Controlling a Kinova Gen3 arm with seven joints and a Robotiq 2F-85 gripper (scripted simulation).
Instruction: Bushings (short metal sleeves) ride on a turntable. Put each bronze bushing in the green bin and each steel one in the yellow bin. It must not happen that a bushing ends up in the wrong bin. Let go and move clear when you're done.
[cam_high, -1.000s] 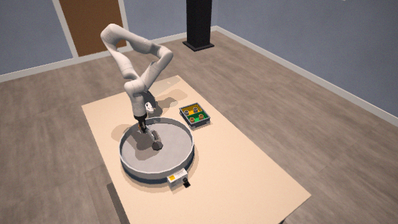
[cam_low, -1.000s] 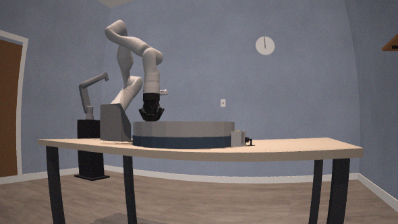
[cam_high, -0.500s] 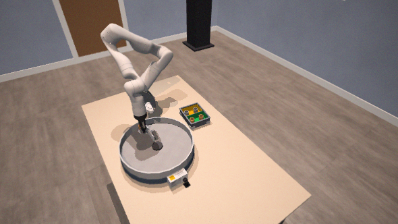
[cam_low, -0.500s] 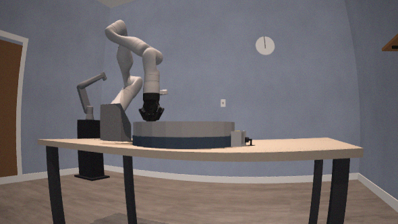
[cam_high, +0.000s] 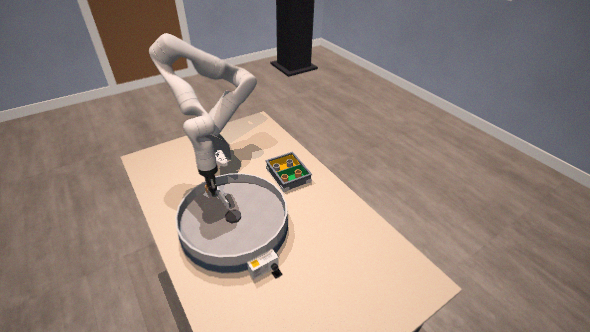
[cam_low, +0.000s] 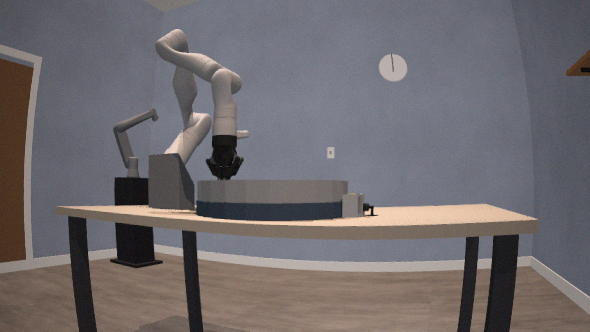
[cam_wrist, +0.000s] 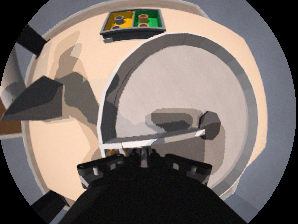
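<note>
The bin is 37 cm to the left of my hand and 6 cm below it. Also, from my hand: grey turntable 14 cm ahead, 3 cm below, 2 cm to the left.
</note>
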